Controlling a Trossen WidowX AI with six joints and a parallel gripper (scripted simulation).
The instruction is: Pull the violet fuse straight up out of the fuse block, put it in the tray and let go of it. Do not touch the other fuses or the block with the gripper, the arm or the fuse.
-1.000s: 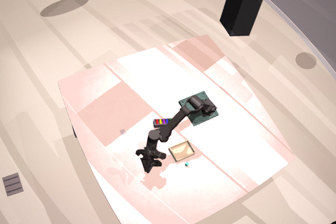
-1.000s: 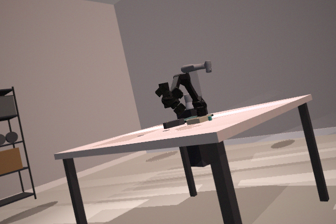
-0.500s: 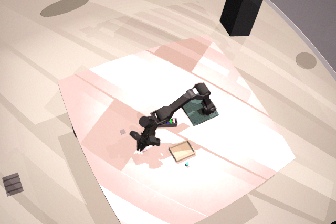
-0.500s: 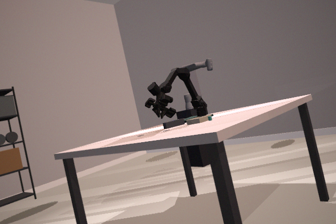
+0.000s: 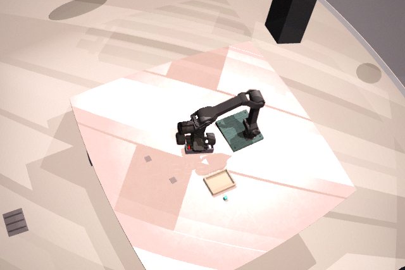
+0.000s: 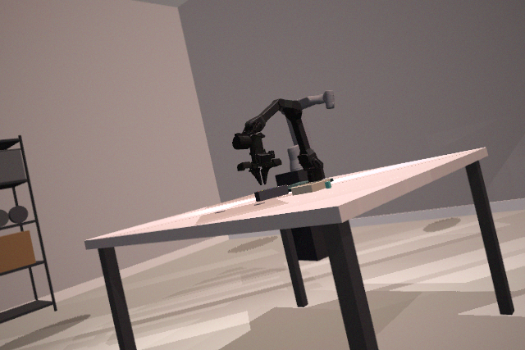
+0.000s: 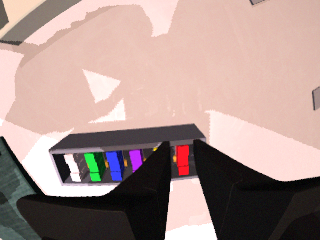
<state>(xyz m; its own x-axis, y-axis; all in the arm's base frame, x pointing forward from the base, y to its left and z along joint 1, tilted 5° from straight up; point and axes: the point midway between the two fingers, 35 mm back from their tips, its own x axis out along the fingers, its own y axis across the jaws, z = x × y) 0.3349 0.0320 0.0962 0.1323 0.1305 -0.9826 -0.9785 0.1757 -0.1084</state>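
The violet fuse lies 40 mm below my gripper tip, 40 mm behind it and 20 mm to the right of it. From my gripper tip the other things lie so: blue fuse: 60 mm behind, 40 mm below, 20 mm to the right; red fuse: 40 mm below, 30 mm to the right; yellow fuse: 40 mm below, 20 mm to the right, 20 mm behind.
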